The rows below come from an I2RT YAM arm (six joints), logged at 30 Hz.
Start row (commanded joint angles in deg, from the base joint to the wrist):
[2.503, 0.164, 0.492, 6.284, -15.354, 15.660]
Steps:
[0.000, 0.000, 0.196, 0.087, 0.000, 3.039]
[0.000, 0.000, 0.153, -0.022, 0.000, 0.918]
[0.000, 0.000, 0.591, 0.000, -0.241, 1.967]
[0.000, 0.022, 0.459, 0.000, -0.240, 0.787]
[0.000, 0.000, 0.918, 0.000, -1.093, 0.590]
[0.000, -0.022, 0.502, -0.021, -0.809, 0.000]
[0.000, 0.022, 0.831, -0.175, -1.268, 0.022]
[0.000, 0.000, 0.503, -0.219, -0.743, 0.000]
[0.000, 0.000, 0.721, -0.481, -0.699, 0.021]
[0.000, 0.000, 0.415, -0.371, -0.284, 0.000]
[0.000, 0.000, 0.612, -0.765, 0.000, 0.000]
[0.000, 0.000, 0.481, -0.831, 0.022, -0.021]
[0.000, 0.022, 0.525, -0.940, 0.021, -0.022]
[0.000, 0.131, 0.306, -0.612, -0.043, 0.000]
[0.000, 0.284, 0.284, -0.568, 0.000, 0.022]
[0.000, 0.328, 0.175, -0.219, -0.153, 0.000]
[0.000, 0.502, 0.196, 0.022, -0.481, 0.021]
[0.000, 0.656, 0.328, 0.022, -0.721, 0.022]
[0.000, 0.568, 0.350, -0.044, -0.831, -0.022]
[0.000, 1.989, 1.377, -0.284, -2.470, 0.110]
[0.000, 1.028, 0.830, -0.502, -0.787, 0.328]
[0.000, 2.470, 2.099, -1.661, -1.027, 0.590]
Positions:
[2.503, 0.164, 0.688, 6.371, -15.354, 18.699]
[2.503, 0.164, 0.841, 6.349, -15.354, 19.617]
[2.503, 0.164, 1.432, 6.349, -15.595, 21.584]
[2.503, 0.186, 1.891, 6.349, -15.835, 22.371]
[2.503, 0.186, 2.809, 6.349, -16.928, 22.961]
[2.503, 0.164, 3.311, 6.328, -17.737, 22.961]
[2.503, 0.186, 4.142, 6.153, -19.005, 22.983]
[2.503, 0.186, 4.645, 5.934, -19.748, 22.983]
[2.503, 0.186, 5.366, 5.453, -20.447, 23.004]
[2.503, 0.186, 5.781, 5.082, -20.731, 23.004]
[2.503, 0.186, 6.393, 4.317, -20.731, 23.004]
[2.503, 0.186, 6.874, 3.486, -20.709, 22.983]
[2.503, 0.208, 7.399, 2.546, -20.688, 22.961]
[2.503, 0.339, 7.705, 1.934, -20.731, 22.961]
[2.503, 0.623, 7.989, 1.366, -20.731, 22.983]
[2.503, 0.951, 8.164, 1.147, -20.884, 22.983]
[2.503, 1.453, 8.360, 1.169, -21.365, 23.004]
[2.503, 2.109, 8.688, 1.191, -22.086, 23.026]
[2.503, 2.677, 9.038, 1.147, -22.917, 23.004]
[2.503, 4.666, 10.415, 0.863, -25.387, 23.114]
[2.503, 5.694, 11.245, 0.361, -26.174, 23.442]
[2.503, 8.164, 13.344, -1.300, -27.201, 24.032]

